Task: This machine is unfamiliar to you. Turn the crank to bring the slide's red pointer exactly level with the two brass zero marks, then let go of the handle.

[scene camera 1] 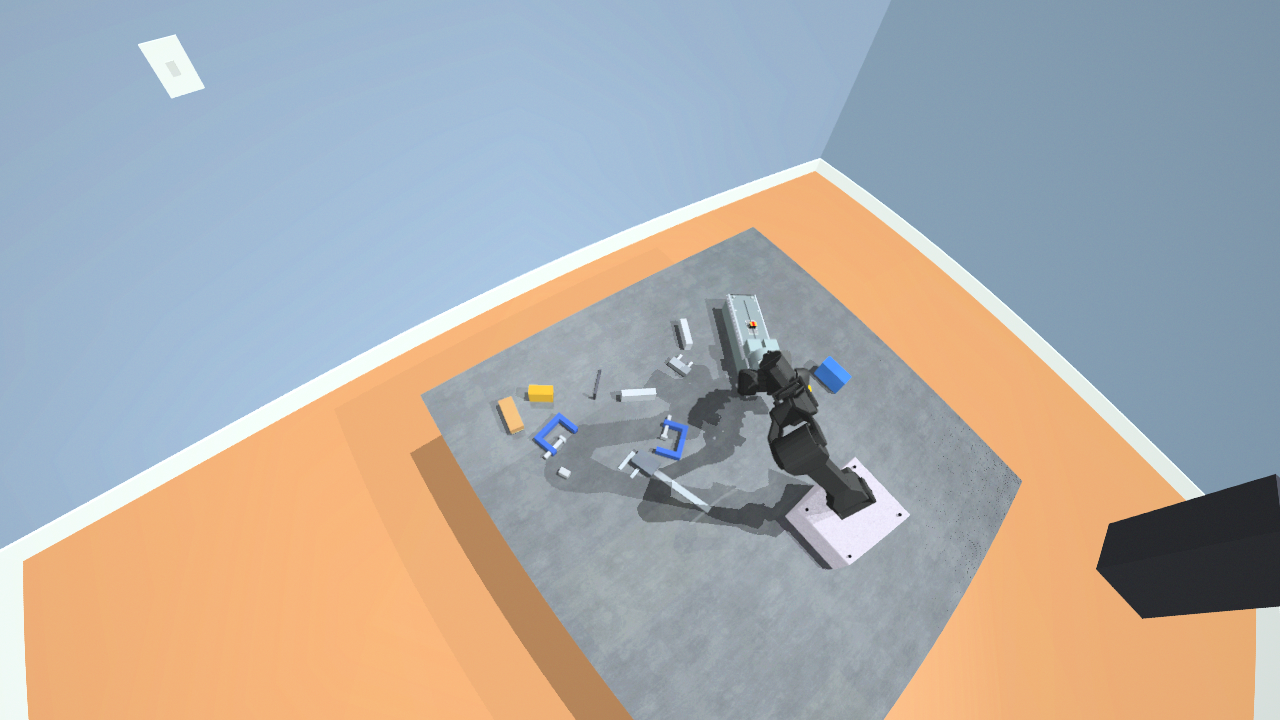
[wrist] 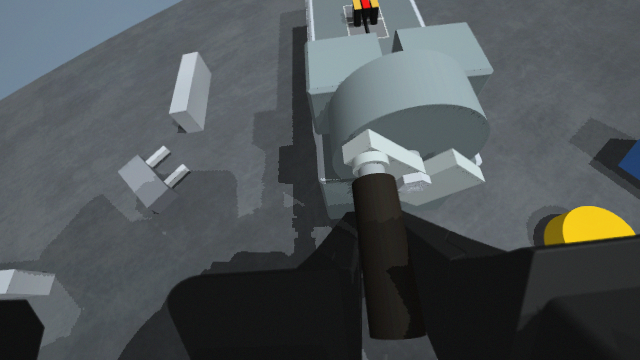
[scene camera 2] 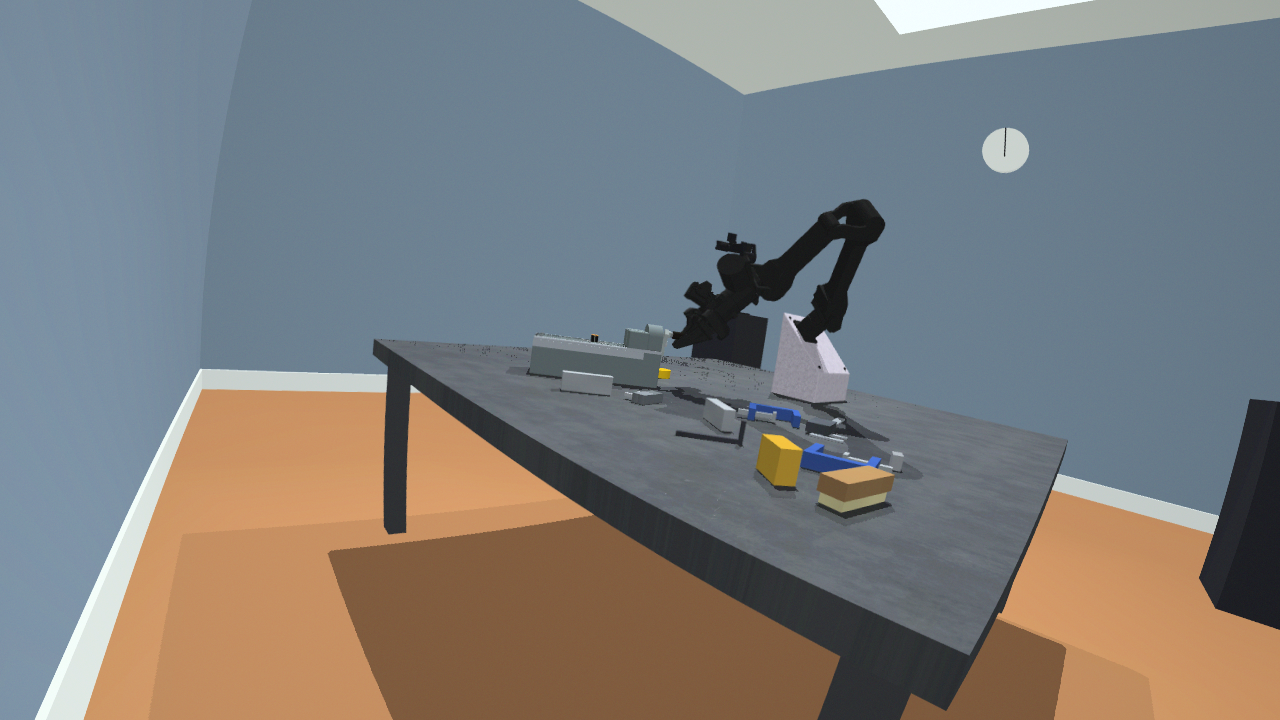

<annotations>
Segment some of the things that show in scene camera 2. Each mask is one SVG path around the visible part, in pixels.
My gripper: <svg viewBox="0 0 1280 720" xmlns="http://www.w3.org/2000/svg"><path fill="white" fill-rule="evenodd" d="M734 300L724 291L714 295L711 292L712 284L707 280L701 284L699 282L691 283L684 297L693 301L699 307L689 307L684 311L687 317L687 325L682 330L684 334L678 340L675 339L672 346L679 349L712 340L711 335L714 332L718 334L717 339L723 340L730 332L727 322L738 317L739 308Z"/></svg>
A grey bar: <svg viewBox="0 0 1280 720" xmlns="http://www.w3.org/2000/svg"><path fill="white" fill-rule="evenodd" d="M563 370L561 390L611 396L612 376Z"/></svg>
A tan block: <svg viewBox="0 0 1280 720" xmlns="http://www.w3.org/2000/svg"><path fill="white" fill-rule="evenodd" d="M895 475L871 466L821 472L816 491L820 491L818 502L838 512L856 510L861 507L885 502L887 492L892 490Z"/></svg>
A grey bar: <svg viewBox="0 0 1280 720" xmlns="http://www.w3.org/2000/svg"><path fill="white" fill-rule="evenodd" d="M706 398L703 418L720 431L732 432L736 410L722 401Z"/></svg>
</annotations>
